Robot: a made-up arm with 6 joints. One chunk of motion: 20 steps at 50 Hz.
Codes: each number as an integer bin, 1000 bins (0 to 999) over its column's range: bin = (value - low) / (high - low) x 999, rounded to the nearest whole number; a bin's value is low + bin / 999 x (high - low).
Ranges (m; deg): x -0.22..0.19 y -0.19..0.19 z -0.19..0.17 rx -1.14..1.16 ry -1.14..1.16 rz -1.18..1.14
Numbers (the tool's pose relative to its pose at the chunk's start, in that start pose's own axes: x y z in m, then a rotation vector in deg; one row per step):
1: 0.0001 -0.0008 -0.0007 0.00 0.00 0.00
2: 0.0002 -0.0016 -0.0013 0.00 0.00 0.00
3: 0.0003 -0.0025 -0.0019 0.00 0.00 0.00
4: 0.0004 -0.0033 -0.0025 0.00 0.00 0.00
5: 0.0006 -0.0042 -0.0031 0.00 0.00 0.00
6: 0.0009 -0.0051 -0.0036 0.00 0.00 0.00
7: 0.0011 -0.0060 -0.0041 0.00 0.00 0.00
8: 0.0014 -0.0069 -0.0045 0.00 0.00 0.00
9: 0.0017 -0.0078 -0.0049 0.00 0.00 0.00
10: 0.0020 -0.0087 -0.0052 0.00 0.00 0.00
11: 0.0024 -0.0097 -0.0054 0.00 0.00 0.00
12: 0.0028 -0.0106 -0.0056 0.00 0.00 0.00
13: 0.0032 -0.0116 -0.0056 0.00 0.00 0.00
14: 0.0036 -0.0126 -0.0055 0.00 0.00 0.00
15: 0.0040 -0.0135 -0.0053 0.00 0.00 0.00
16: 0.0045 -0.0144 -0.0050 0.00 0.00 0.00
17: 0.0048 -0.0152 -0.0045 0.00 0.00 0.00
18: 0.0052 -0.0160 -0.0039 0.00 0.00 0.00
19: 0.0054 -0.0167 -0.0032 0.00 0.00 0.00
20: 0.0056 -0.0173 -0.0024 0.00 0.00 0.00
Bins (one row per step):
1: 536 497 525 495 495 508
2: 537 495 524 495 495 508
3: 537 493 522 495 495 508
4: 537 491 520 495 495 508
5: 538 488 519 495 495 508
6: 538 486 517 495 495 508
7: 539 484 516 495 495 508
8: 539 481 515 495 495 508
9: 540 479 514 495 495 508
10: 541 477 513 495 495 508
11: 542 474 512 495 495 508
12: 543 472 512 495 495 508
13: 544 469 512 495 495 508
14: 545 466 512 495 495 508
15: 546 464 513 495 495 508
16: 547 462 513 495 495 508
17: 548 460 515 495 495 508
18: 549 457 516 495 495 508
19: 549 456 518 495 495 508
20: 550 454 521 495 495 508

